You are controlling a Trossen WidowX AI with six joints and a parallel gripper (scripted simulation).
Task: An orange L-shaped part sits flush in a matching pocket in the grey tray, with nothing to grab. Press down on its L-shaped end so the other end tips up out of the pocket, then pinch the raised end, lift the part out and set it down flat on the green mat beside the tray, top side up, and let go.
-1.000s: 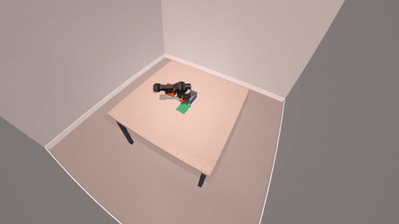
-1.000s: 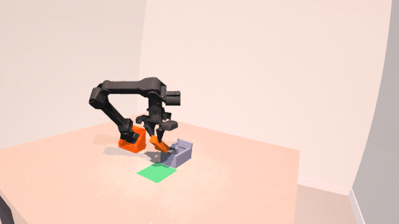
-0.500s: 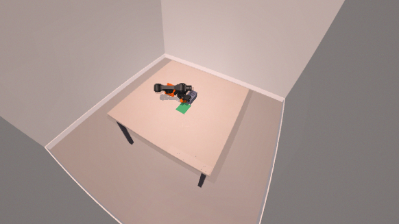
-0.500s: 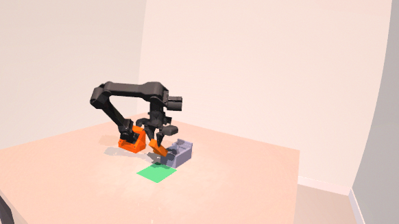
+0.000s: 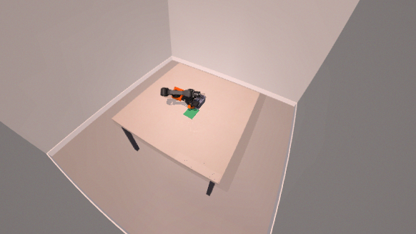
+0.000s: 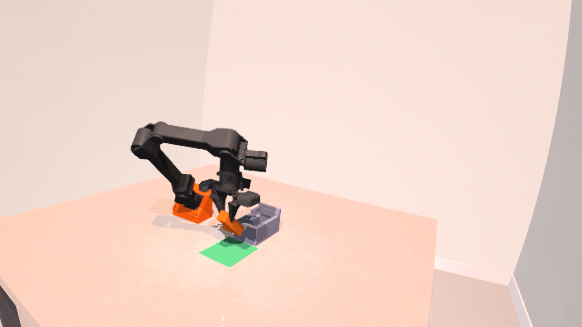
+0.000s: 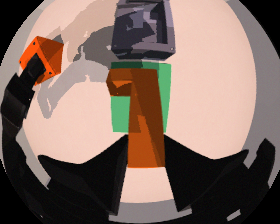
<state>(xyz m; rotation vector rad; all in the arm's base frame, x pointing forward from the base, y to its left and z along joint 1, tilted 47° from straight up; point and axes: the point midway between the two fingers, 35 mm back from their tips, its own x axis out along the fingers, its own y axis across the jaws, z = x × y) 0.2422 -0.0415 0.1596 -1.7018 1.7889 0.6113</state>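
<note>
Now: gripper tip 130 mm above the green mat and 20 mm to the right of it. From my gripper tip the other things lie so: orange L-shaped part 30 mm to the left, 30 mm below, 10 mm behind.
</note>
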